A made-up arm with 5 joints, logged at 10 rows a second.
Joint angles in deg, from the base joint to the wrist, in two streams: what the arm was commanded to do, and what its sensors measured. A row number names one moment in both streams.
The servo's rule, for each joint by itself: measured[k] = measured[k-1] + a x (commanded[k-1-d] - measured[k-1]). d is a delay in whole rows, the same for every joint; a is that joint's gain. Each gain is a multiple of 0.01, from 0.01 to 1. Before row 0 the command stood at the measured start. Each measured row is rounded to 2 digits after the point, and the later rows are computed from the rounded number. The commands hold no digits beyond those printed.
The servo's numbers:
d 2
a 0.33 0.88 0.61 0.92 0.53
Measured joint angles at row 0:
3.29 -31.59 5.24 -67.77 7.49
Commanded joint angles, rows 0 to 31:
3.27 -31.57 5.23 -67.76 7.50
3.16 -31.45 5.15 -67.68 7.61
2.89 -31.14 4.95 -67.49 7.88
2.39 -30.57 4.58 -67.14 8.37
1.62 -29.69 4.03 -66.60 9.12
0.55 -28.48 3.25 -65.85 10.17
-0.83 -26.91 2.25 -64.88 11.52
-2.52 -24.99 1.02 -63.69 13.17
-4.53 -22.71 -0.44 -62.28 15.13
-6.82 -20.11 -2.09 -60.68 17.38
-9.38 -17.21 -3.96 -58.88 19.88
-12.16 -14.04 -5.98 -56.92 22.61
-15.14 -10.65 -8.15 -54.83 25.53
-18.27 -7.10 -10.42 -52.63 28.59
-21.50 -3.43 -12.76 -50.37 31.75
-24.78 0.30 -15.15 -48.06 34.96
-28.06 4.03 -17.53 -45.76 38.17
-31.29 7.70 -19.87 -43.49 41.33
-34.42 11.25 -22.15 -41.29 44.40
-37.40 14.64 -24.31 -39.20 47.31
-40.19 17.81 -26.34 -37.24 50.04
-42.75 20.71 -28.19 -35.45 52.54
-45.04 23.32 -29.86 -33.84 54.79
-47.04 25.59 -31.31 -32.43 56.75
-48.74 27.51 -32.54 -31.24 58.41
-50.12 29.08 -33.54 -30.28 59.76
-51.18 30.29 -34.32 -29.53 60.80
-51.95 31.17 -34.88 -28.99 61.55
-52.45 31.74 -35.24 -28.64 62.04
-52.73 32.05 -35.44 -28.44 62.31
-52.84 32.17 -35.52 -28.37 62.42
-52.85 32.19 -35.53 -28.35 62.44
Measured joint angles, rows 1 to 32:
3.29 -31.59 5.24 -67.77 7.49
3.29 -31.59 5.24 -67.77 7.49
3.28 -31.57 5.23 -67.76 7.50
3.24 -31.46 5.18 -67.69 7.56
3.12 -31.18 5.04 -67.51 7.73
2.88 -30.64 4.76 -67.17 8.07
2.46 -29.80 4.31 -66.65 8.63
1.83 -28.64 3.66 -65.91 9.45
0.95 -27.12 2.80 -64.96 10.55
-0.20 -25.25 1.71 -63.79 11.94
-1.63 -23.01 0.40 -62.40 13.63
-3.34 -20.46 -1.12 -60.82 15.62
-5.33 -17.60 -2.85 -59.04 17.88
-7.58 -14.47 -4.76 -57.09 20.39
-10.07 -11.11 -6.83 -55.01 23.11
-12.78 -7.58 -9.02 -52.82 26.01
-15.66 -3.93 -11.30 -50.57 29.05
-18.67 -0.21 -13.65 -48.26 32.18
-21.77 3.52 -16.02 -45.96 35.35
-24.91 7.20 -18.37 -43.69 38.52
-28.05 10.76 -20.68 -41.48 41.64
-31.14 14.17 -22.89 -39.38 44.65
-34.13 17.37 -24.99 -37.41 47.51
-36.97 20.31 -26.94 -35.61 50.18
-39.63 22.96 -28.72 -33.98 52.62
-42.08 25.27 -30.30 -32.55 54.81
-44.28 27.24 -31.67 -31.34 56.72
-46.21 28.86 -32.81 -30.36 58.33
-47.85 30.12 -33.73 -29.60 59.64
-49.20 31.04 -34.43 -29.04 60.65
-50.27 31.66 -34.92 -28.67 61.39
-51.08 32.00 -35.24 -28.46 61.88

